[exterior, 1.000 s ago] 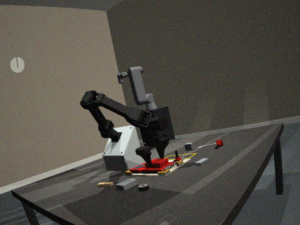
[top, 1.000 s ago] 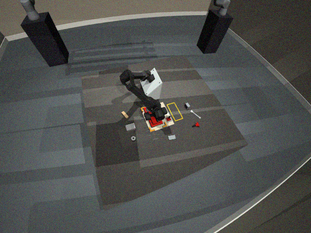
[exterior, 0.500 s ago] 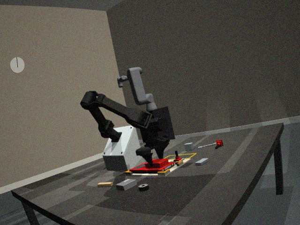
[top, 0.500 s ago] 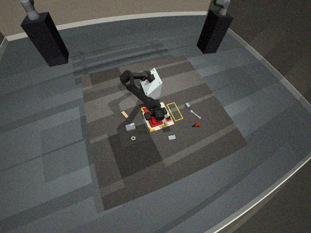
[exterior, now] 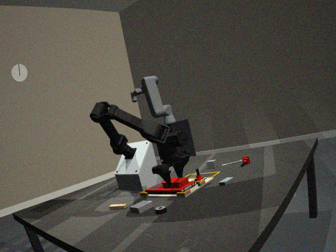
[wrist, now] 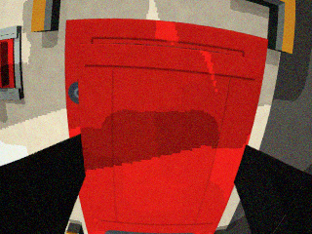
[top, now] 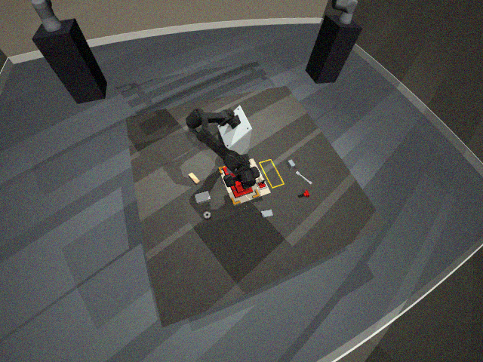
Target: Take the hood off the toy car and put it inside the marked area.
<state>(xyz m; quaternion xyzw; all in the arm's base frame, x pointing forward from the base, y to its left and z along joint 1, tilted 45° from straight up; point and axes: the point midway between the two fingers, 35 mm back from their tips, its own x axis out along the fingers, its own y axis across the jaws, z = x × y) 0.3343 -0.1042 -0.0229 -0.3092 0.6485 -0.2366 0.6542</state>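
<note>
My gripper tip is 350 mm to the right of the grey block, 60 mm past it and 20 mm above it. The rest, counted from my gripper tip: tan block: 240 mm to the right, 120 mm behind, 30 mm below; red hood: 10 mm above; grey screwdriver-like tool: 400 mm to the left, 40 mm ahead, 30 mm below.
</note>
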